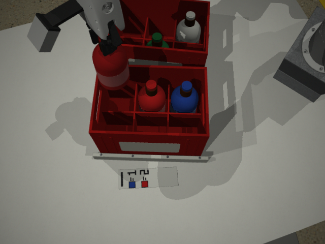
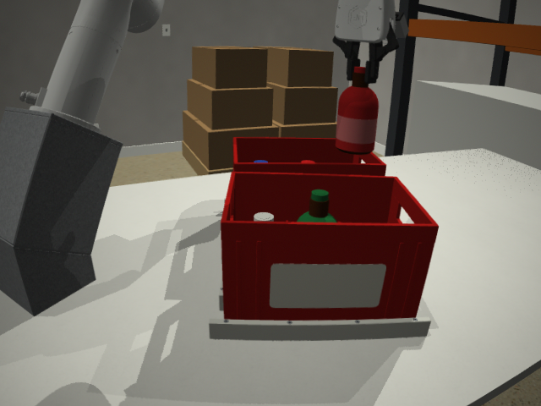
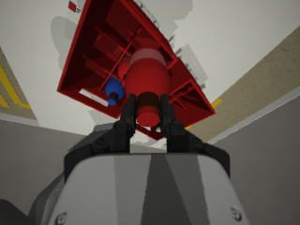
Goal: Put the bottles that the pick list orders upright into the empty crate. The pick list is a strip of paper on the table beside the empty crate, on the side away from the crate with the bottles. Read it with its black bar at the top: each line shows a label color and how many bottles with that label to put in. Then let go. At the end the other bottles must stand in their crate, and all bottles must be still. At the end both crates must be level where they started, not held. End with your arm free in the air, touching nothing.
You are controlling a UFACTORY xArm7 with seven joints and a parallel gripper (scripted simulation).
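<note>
Right now the red bottle is 90 mm behind my hand and 250 mm below it. From my hand the other things lie so: green bottle: 110 mm behind, 150 mm to the right, 250 mm below; then white bottle: 210 mm behind, 220 mm to the right, 250 mm below; then blue bottle: 180 mm behind, 10 mm to the left, 250 mm below.
</note>
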